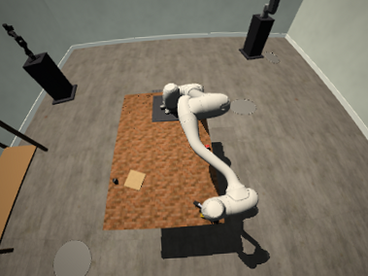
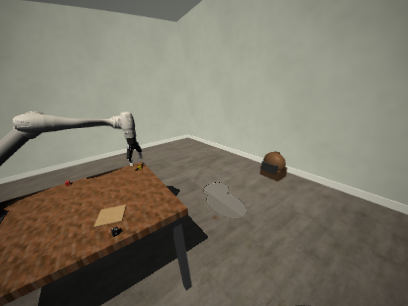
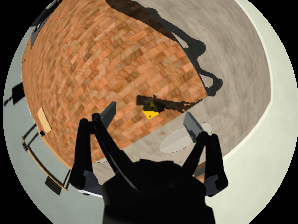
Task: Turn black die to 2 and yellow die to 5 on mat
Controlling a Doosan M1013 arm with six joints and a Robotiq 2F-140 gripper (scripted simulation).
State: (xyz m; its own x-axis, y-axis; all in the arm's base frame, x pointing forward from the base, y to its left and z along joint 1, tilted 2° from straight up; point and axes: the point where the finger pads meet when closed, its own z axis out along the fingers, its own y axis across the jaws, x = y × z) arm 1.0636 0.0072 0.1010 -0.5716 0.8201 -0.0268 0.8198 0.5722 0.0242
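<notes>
The red die is 510 mm behind my hand, 190 mm to the left of it and 60 mm below it. Round my hand: black die (400 mm behind, 630 mm to the right, 60 mm below); then yellow die (10 mm ahead, 10 mm to the right, 60 mm below); then tan mat (380 mm behind, 470 mm to the right, 70 mm below).
</notes>
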